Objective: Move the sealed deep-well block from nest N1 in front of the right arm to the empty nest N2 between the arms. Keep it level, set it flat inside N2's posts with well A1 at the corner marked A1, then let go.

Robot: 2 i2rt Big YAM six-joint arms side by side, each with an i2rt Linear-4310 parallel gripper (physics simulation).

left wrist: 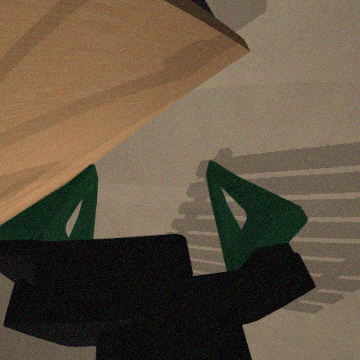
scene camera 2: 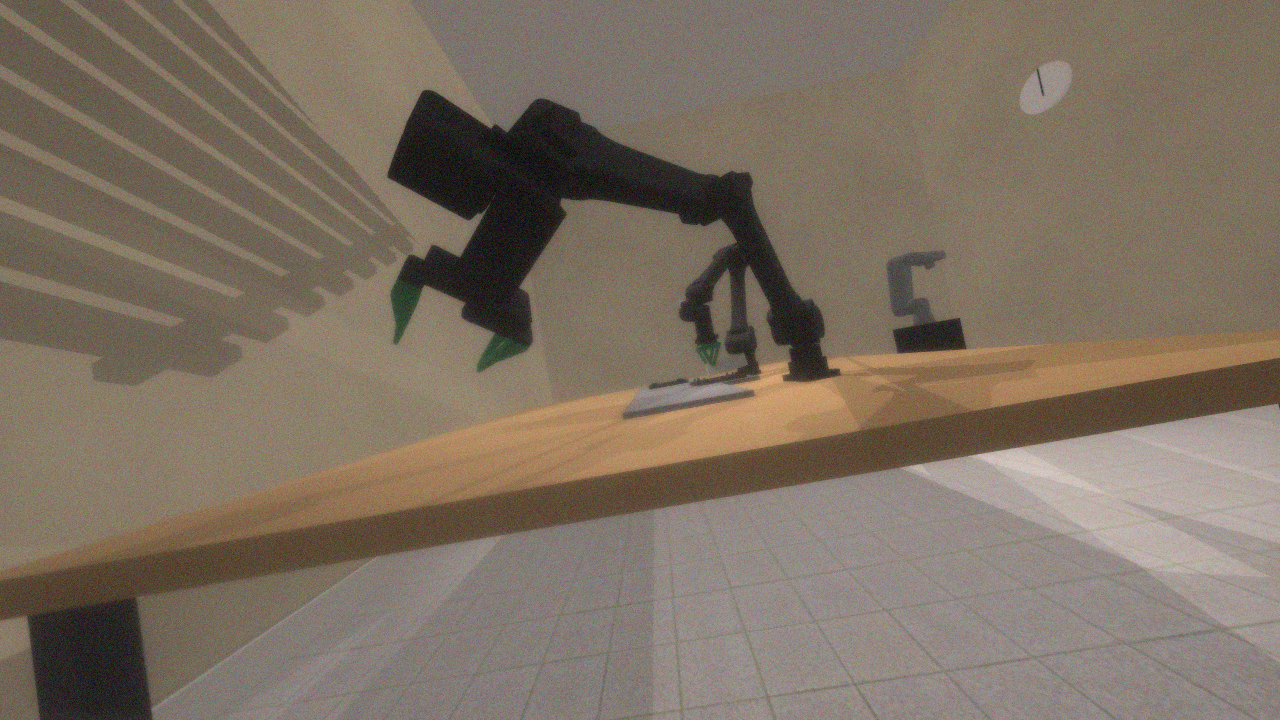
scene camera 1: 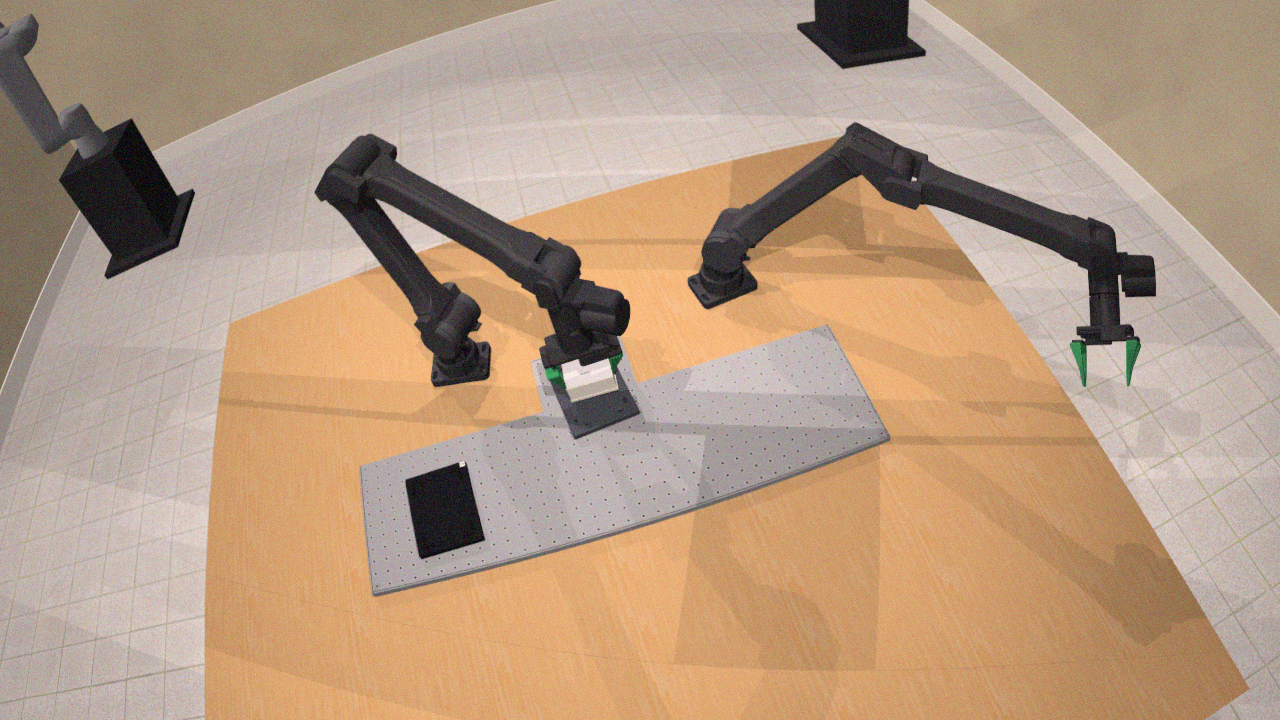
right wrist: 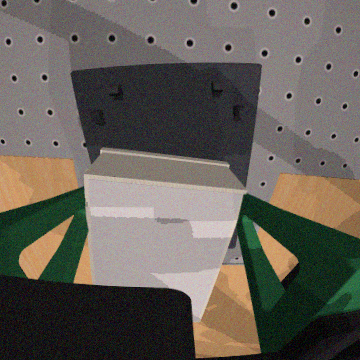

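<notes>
My right gripper is shut on the white deep-well block, with a green finger on each side of it. The block is above the near end of the dark nest plate N2 between the arms; the gap beneath is hard to judge. Small corner posts show on the plate's far part in the right wrist view; the near part is hidden under the block. The A1 mark is not readable. Black nest N1 holds no block. My left gripper is open and empty.
Both nests are on a grey perforated board on the wooden table. The left gripper hangs out by the table's edge at the right of scene camera 1. Black pedestals stand on the floor beyond.
</notes>
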